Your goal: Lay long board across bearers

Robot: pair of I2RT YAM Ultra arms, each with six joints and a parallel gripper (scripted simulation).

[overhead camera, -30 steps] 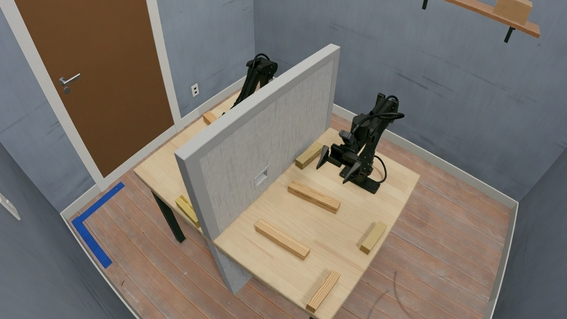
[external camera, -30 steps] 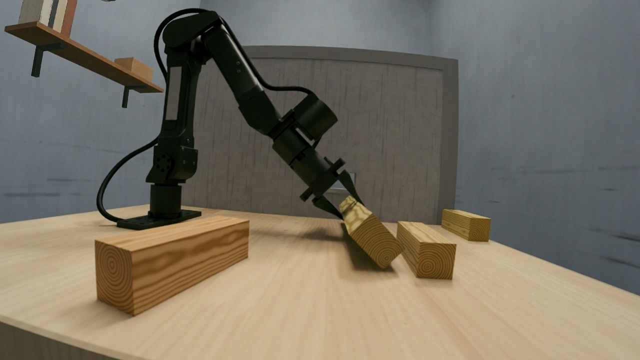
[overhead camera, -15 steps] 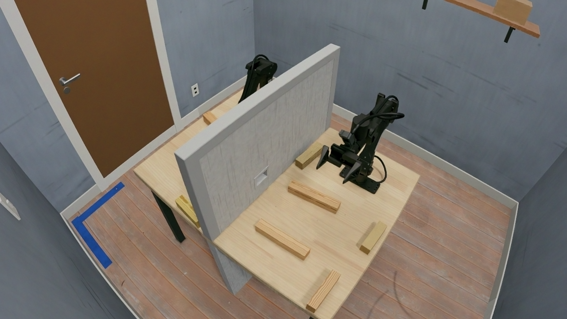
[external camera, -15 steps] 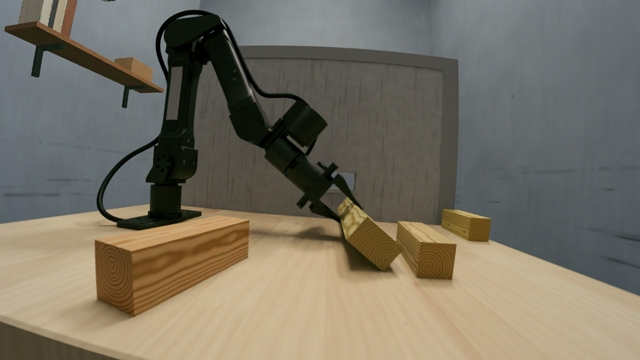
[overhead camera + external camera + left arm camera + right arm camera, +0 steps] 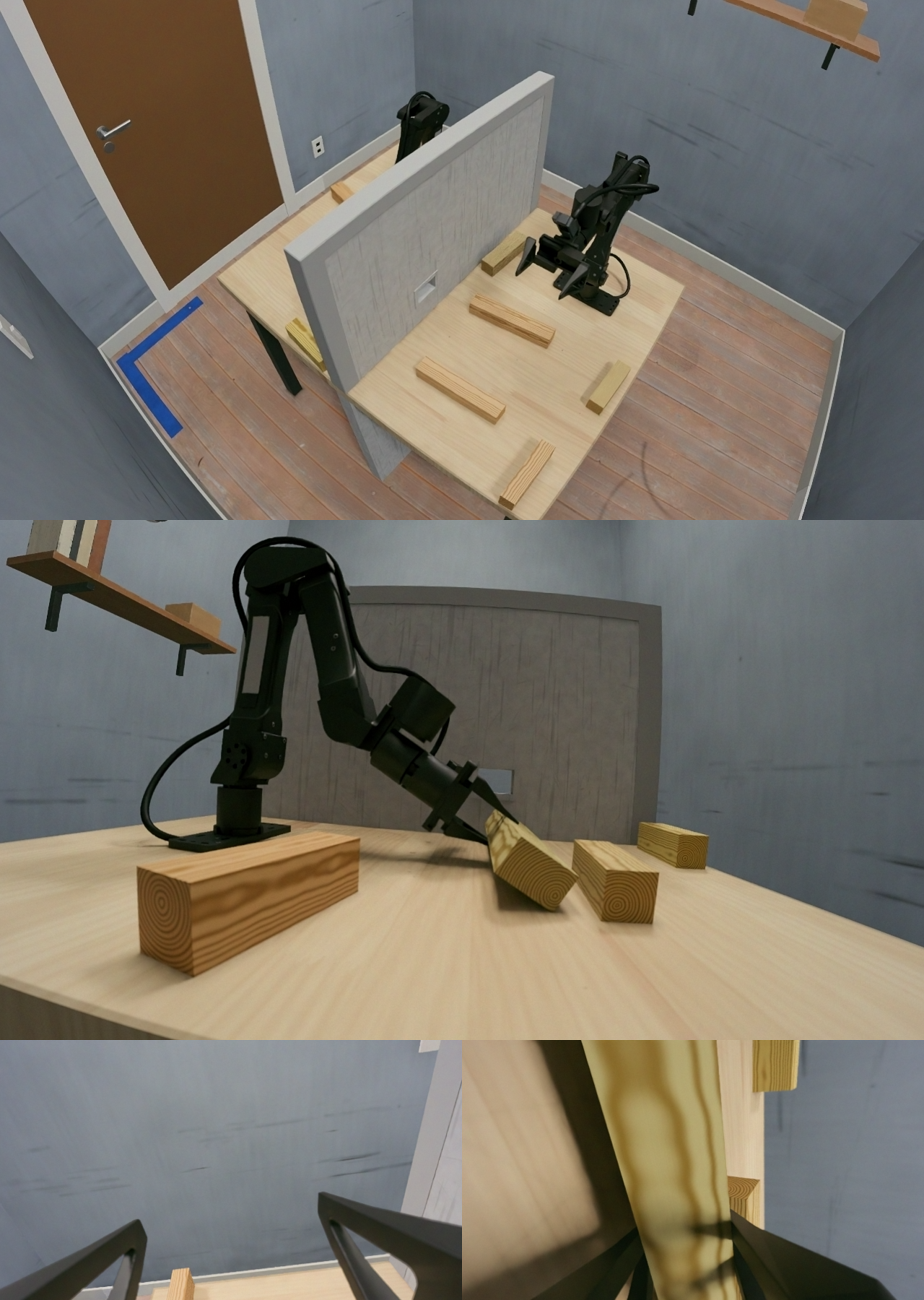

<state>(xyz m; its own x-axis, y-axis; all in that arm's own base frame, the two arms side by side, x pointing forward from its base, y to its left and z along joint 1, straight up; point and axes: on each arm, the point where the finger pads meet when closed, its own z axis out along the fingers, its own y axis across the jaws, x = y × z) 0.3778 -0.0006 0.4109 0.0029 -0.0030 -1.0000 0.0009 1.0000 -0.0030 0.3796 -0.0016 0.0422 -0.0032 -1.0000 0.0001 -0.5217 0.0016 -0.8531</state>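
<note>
The long pale board lies 20 mm ahead of my right hand and 10 mm below it. Also, from my right hand: wooden bearer: 500 mm to the left, 110 mm ahead, 20 mm below; then thick block: 240 mm to the right, 160 mm behind, 20 mm below.
</note>
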